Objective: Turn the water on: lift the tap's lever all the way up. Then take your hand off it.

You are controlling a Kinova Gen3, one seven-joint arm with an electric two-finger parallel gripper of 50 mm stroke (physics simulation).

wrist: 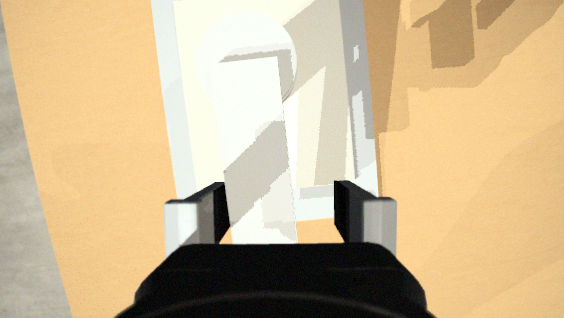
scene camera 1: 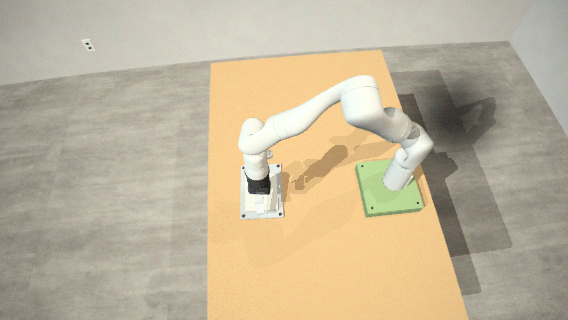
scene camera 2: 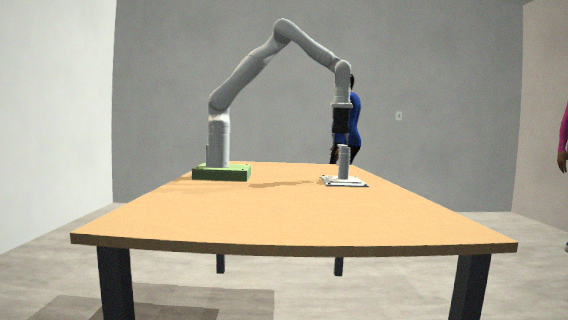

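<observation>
The tap (scene camera 2: 343,162) is a grey upright column on a white base plate (scene camera 1: 243,195) (scene camera 2: 359,185) (wrist: 168,60). Its round top (wrist: 240,35) shows in the wrist view. The white lever (wrist: 250,110) (scene camera 1: 260,206) is a flat bar running from the top toward my gripper. My gripper (wrist: 282,203) (scene camera 2: 341,143) points down over the lever, open. In the wrist view the lever passes between the fingers, nearer the left one; whether it is level with the fingertips or below is unclear. In scene camera 2 the column hides the lever and part of the fingers.
The arm's green base block (scene camera 1: 372,200) (scene camera 2: 221,173) stands on the wooden table (scene camera 1: 320,270) (scene camera 2: 295,220), across from the tap. The table's edge (scene camera 1: 209,150) runs close beside the plate. A person in blue (scene camera 2: 355,120) stands behind the table; part of another in magenta (scene camera 2: 563,135) shows at the right.
</observation>
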